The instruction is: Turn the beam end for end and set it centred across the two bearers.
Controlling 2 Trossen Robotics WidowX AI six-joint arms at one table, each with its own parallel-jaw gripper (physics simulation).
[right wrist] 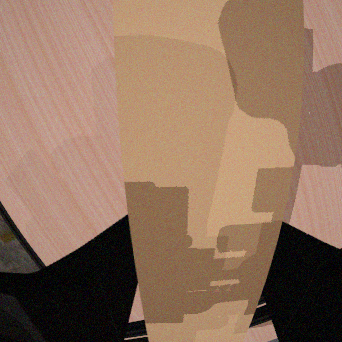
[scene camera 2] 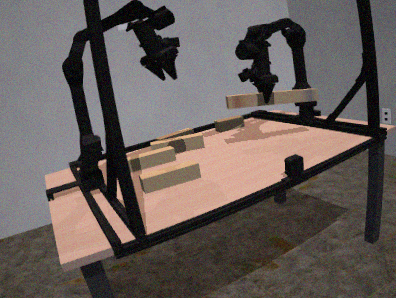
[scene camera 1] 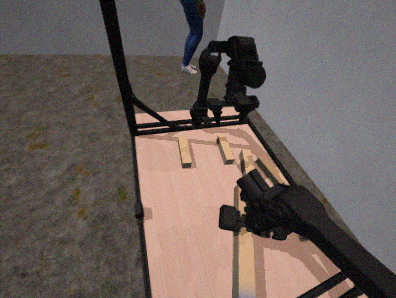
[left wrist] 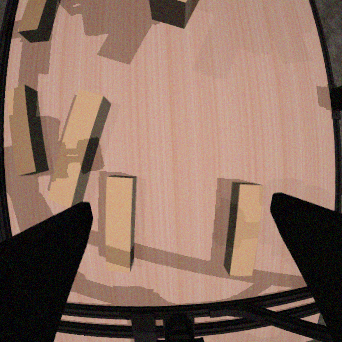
Labels:
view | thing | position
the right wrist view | right gripper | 194,214
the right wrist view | beam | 208,106
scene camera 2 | left gripper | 169,79
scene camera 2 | right gripper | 264,102
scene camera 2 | beam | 302,95
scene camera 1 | left gripper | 229,125
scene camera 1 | right gripper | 240,227
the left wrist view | left gripper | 182,206

